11 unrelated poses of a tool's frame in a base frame.
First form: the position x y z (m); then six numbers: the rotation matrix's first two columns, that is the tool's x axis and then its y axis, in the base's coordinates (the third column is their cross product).
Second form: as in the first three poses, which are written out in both.
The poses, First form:
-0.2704 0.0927 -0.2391 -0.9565 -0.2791 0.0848 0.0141 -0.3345 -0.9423
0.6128 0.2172 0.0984 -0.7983 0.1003 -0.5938 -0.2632 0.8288 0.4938
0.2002 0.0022 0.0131 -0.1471 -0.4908 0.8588 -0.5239 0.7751 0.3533
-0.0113 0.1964 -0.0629 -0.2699 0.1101 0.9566 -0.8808 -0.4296 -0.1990
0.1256 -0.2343 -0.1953 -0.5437 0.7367 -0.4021 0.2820 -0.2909 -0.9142
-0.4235 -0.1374 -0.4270 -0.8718 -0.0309 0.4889 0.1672 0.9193 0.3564
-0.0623 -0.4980 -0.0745 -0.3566 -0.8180 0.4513 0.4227 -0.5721 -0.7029
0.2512 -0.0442 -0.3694 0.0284 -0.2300 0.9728 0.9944 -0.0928 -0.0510
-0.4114 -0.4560 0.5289 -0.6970 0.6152 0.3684 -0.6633 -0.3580 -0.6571
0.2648 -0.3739 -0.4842 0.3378 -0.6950 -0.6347 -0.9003 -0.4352 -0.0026
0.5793 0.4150 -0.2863 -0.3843 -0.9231 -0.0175 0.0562 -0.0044 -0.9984
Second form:
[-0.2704 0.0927 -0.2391], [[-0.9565 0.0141 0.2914], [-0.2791 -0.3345 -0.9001], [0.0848 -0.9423 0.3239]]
[0.6128 0.2172 0.0984], [[-0.7983 -0.2632 0.5417], [0.1003 0.8288 0.5505], [-0.5938 0.4938 -0.6352]]
[0.2002 0.0022 0.0131], [[-0.1471 -0.5239 -0.8391], [-0.4908 0.7751 -0.3980], [0.8588 0.3533 -0.3711]]
[-0.0113 0.1964 -0.0629], [[-0.2699 -0.8808 0.3890], [0.1101 -0.4296 -0.8963], [0.9566 -0.1990 0.2129]]
[0.1256 -0.2343 -0.1953], [[-0.5437 0.2820 -0.7905], [0.7367 -0.2909 -0.6104], [-0.4021 -0.9142 -0.0496]]
[-0.4235 -0.1374 -0.4270], [[-0.8718 0.1672 -0.4605], [-0.0309 0.9193 0.3925], [0.4889 0.3564 -0.7963]]
[-0.0623 -0.4980 -0.0745], [[-0.3566 0.4227 0.8332], [-0.8180 -0.5721 -0.0599], [0.4513 -0.7029 0.5498]]
[0.2512 -0.0442 -0.3694], [[0.0284 0.9944 0.1020], [-0.2300 -0.0928 0.9688], [0.9728 -0.0510 0.2261]]
[-0.4114 -0.4560 0.5289], [[-0.6970 -0.6633 -0.2724], [0.6152 -0.3580 -0.7024], [0.3684 -0.6571 0.6576]]
[0.2648 -0.3739 -0.4842], [[0.3378 -0.9003 -0.2744], [-0.6950 -0.4352 0.5723], [-0.6347 -0.0026 -0.7727]]
[0.5793 0.4150 -0.2863], [[-0.3843 0.0562 0.9215], [-0.9231 -0.0044 -0.3847], [-0.0175 -0.9984 0.0536]]

